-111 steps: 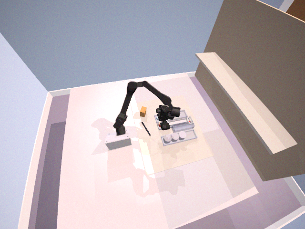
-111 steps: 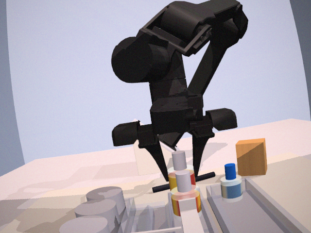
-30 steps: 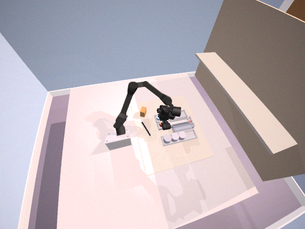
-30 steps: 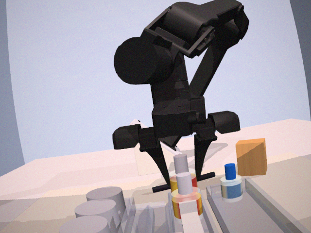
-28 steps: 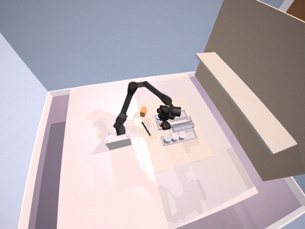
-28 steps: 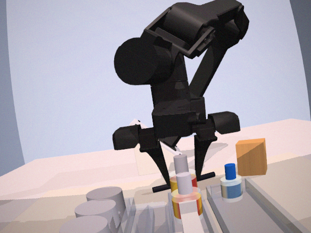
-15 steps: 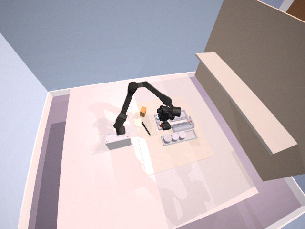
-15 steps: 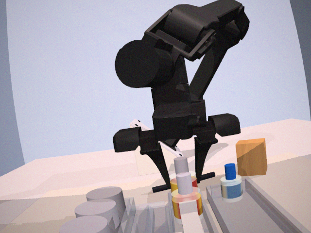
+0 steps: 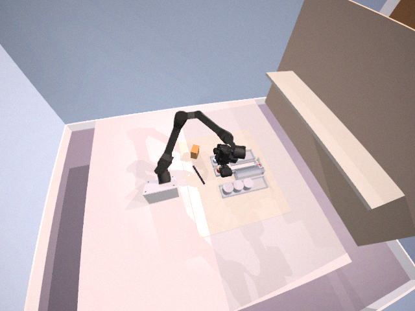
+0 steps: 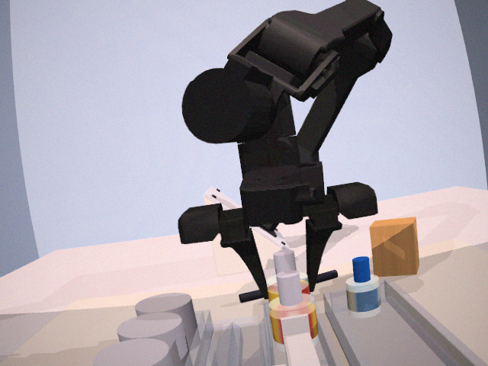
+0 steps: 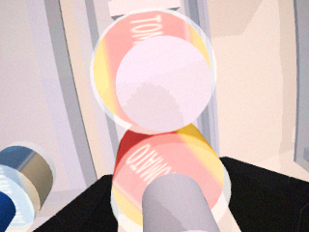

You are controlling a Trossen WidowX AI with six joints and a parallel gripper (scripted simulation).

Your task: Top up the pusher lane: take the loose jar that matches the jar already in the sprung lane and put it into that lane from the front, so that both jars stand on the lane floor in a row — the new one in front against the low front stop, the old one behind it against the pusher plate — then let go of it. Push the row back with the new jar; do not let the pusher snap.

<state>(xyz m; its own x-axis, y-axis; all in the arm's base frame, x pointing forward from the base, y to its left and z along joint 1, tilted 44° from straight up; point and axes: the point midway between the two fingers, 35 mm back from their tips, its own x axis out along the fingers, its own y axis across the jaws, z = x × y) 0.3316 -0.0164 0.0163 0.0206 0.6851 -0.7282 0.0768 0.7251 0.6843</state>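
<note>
Now: the black rod 130 mm behind my gripper tip, 30 mm below it and 20 mm to the left of it. The rest, counted from my gripper tip: red button (230 mm ahead, 50 mm to the right, 30 mm above); pusher plate (150 mm ahead, 40 mm to the right, 10 mm above).
</note>
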